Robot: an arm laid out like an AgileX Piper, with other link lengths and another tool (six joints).
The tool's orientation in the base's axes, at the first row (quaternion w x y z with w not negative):
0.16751 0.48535 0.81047 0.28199
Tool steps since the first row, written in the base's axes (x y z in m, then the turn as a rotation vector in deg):
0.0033 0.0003 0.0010 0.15 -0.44 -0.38
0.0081 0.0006 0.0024 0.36 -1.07 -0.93
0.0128 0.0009 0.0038 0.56 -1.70 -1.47
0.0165 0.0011 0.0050 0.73 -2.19 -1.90
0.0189 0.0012 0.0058 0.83 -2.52 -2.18
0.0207 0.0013 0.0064 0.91 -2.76 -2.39
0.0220 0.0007 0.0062 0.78 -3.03 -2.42
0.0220 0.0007 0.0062 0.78 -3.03 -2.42
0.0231 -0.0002 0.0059 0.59 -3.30 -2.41
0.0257 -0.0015 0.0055 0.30 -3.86 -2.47
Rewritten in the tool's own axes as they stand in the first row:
-0.0013 0.0030 0.0011 -0.46 -0.29 0.25
-0.0033 0.0073 0.0027 -1.12 -0.72 0.61
-0.0052 0.0115 0.0043 -1.77 -1.15 0.96
-0.0068 0.0149 0.0054 -2.28 -1.48 1.24
-0.0079 0.0171 0.0061 -2.62 -1.71 1.42
-0.0086 0.0188 0.0066 -2.87 -1.87 1.56
-0.0098 0.0193 0.0073 -3.04 -2.08 1.43
-0.0098 0.0193 0.0073 -3.04 -2.08 1.43
-0.0111 0.0196 0.0079 -3.19 -2.31 1.24
-0.0135 0.0206 0.0093 -3.55 -2.75 0.97

